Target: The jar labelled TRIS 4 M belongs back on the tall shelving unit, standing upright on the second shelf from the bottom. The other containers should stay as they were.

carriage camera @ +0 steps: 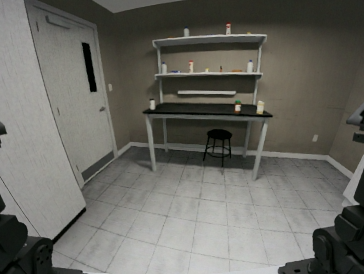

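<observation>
No label is readable at this distance, so I cannot tell which container is the TRIS 4 M jar. On the black bench top stand a white jar with a dark cap, a green-capped jar and a pale yellowish jar. I cannot identify the tall shelving unit; two shelves rise above the bench. My left gripper barely shows at the left picture edge, and my right gripper is partly cut off at the right edge. Both look open, far from the bench.
The shelves hold several small containers, including a red-capped bottle and a white bottle. A black stool stands under the bench. A large white cabinet is near at the left, beside a door. A white edge shows at the right.
</observation>
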